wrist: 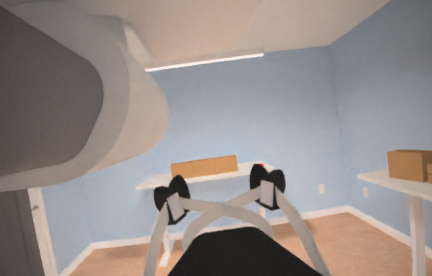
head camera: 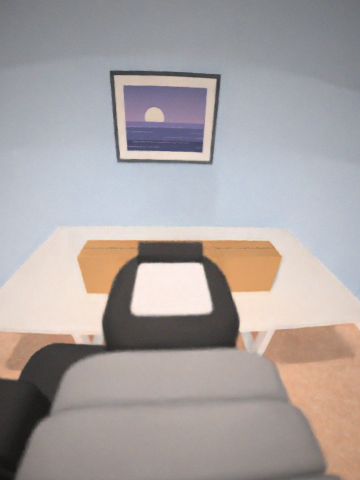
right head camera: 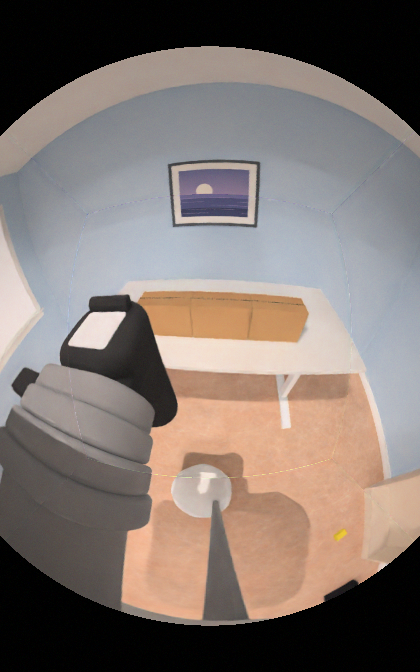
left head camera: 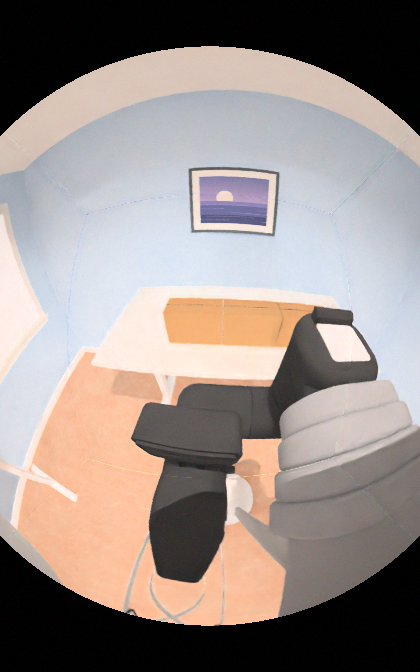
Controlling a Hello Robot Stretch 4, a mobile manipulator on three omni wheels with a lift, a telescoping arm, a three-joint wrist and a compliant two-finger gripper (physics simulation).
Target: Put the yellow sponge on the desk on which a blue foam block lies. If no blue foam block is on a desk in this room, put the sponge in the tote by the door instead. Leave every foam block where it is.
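Observation:
The yellow sponge [right head camera: 340,535] lies on the floor at the lower right in the right head view. A white desk [head camera: 40,300] [left head camera: 130,340] [right head camera: 225,355] stands ahead against the wall; the desktop behind its box row is hidden. No blue foam block shows on its visible parts. In the wrist view, another desk [wrist: 155,182] bears a small red block [wrist: 261,165] near its right end, partly behind a fingertip. My gripper [wrist: 219,184] is open and empty, raised and well away from the sponge. The tote by the door cannot be made out.
A row of brown boxes [head camera: 255,270] [left head camera: 195,325] [right head camera: 220,320] stands on the desk ahead. The wrist view shows another box row [wrist: 204,166] and a right-hand desk [wrist: 375,178] with boxes [wrist: 407,165]. A beige boxy object [right head camera: 392,520] and a black object [right head camera: 341,590] are near the sponge.

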